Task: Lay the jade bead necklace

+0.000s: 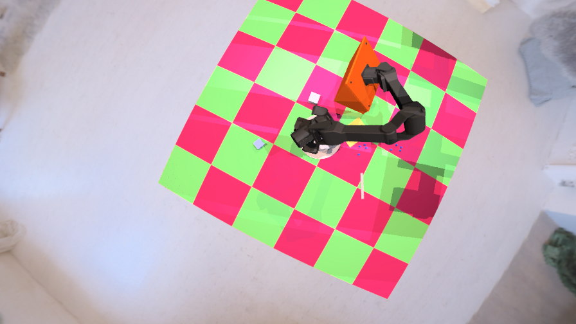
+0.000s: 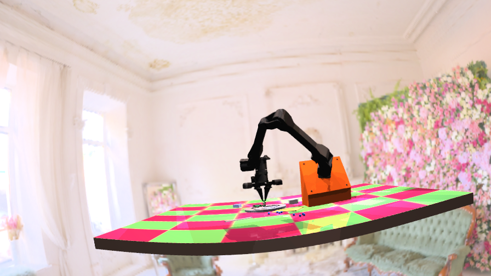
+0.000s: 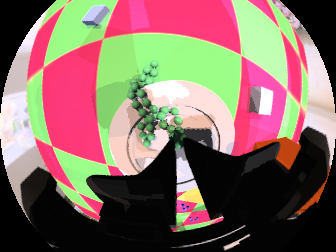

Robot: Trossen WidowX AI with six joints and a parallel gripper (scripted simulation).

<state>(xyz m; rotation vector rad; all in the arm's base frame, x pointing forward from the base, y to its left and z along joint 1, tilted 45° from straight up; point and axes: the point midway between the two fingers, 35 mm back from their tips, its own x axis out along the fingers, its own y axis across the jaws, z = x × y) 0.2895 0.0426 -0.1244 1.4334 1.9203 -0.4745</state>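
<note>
The round bead board lies 1 cm behind my gripper tip, 4 cm to the left of it and 3 cm below it. From my gripper tip the other things lie so: pale blue cube (17 cm ahead, 18 cm to the right, 3 cm below); white cube (14 cm behind, 8 cm to the right, 3 cm below); yellow patch (12 cm behind, 16 cm to the left, 4 cm below).
</note>
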